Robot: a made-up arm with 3 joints. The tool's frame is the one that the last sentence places.
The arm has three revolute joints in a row. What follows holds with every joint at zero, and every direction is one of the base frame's.
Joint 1 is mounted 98.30 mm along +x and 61.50 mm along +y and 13.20 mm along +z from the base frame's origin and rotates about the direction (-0.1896, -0.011, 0.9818).
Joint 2 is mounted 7.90 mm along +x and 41.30 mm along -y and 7.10 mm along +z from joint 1 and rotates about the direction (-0.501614, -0.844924, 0.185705).
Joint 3 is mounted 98.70 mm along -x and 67.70 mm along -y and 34.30 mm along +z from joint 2 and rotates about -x.
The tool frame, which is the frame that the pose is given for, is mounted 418.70 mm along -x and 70.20 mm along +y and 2.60 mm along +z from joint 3; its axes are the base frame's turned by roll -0.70, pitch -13.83 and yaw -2.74 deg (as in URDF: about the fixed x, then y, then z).
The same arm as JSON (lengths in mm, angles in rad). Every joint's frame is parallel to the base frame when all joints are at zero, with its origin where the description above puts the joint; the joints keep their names.
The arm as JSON. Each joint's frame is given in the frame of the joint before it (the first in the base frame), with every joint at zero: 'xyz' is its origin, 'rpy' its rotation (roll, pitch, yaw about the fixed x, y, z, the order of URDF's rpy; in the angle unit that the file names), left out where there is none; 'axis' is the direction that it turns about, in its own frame. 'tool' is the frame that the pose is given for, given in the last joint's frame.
{"units": {"length": "mm", "angle": "rad"}, "joints": [{"name": "joint 1", "type": "revolute", "origin": {"xyz": [98.3, 61.5, 13.2]}, "axis": [-0.1896, -0.011, 0.9818]}, {"name": "joint 2", "type": "revolute", "origin": {"xyz": [7.9, -41.3, 7.1]}, "axis": [-0.501614, -0.844924, 0.185705]}, {"name": "joint 3", "type": "revolute", "origin": {"xyz": [-98.7, -67.7, 34.3]}, "axis": [-1.0, 0.0, 0.0]}], "tool": {"origin": {"xyz": [-418.7, 70.2, 2.6], "rpy": [-0.0122, -0.2414, -0.0478]}}}
